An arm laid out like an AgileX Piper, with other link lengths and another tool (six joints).
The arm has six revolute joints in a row. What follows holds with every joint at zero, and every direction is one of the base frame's.
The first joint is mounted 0.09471 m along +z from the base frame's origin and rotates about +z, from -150 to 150 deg.
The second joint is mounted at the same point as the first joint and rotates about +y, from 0 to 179.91 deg.
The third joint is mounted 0.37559 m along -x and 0.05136 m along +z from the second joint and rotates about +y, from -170 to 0 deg.
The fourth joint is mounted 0.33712 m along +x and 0.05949 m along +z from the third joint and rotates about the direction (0.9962, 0, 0.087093), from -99.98 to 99.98 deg.
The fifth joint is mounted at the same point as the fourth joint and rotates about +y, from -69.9 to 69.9 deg.
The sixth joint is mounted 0.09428 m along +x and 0.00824 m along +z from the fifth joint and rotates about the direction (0.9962, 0, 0.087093), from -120 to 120 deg.
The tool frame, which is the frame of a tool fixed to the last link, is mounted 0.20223 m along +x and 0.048 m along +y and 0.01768 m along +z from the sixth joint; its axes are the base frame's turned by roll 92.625, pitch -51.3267 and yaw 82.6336 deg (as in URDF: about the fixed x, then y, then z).
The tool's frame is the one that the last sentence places.
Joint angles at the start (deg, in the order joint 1, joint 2, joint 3, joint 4, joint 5, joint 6):
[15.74, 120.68, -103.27, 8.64, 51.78, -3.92]
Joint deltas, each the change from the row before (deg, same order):
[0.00, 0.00, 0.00, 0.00, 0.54, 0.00]
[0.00, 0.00, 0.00, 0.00, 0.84, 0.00]
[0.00, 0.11, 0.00, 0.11, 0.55, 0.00]
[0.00, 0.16, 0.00, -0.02, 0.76, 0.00]
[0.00, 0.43, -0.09, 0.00, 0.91, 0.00]
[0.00, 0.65, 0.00, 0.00, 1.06, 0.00]
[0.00, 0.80, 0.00, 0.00, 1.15, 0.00]
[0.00, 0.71, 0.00, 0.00, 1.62, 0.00]
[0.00, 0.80, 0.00, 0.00, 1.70, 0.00]
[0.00, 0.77, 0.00, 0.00, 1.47, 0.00]
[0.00, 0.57, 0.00, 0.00, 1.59, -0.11]
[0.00, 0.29, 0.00, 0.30, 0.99, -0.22]
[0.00, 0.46, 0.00, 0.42, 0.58, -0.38]
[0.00, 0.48, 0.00, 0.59, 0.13, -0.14]
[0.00, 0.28, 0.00, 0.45, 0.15, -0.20]
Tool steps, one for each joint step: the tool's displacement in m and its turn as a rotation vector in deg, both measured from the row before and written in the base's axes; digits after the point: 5 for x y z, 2 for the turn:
[-0.00251, -0.00044, -0.00116, -0.13, 0.52, 0.08]
[-0.00393, -0.00070, -0.00176, -0.20, 0.81, 0.12]
[-0.00269, -0.00004, -0.00230, -0.06, 0.66, 0.06]
[-0.00362, -0.00074, -0.00346, -0.24, 0.88, 0.12]
[-0.00400, -0.00070, -0.00617, -0.31, 1.20, 0.13]
[-0.00539, -0.00104, -0.00962, -0.42, 1.64, 0.16]
[-0.00608, -0.00121, -0.01131, -0.48, 1.88, 0.17]
[-0.00852, -0.00172, -0.01061, -0.57, 2.24, 0.24]
[-0.00922, -0.00192, -0.01129, -0.61, 2.41, 0.25]
[-0.00825, -0.00176, -0.01024, -0.54, 2.16, 0.21]
[-0.00883, -0.00191, -0.00770, -0.53, 2.06, 0.34]
[-0.00581, 0.00012, -0.00345, -0.05, 1.27, 0.27]
[-0.00424, 0.00099, -0.00479, 0.10, 1.04, 0.33]
[-0.00196, 0.00228, -0.00444, 0.37, 0.71, -0.03]
[-0.00170, 0.00170, -0.00244, 0.29, 0.49, 0.08]

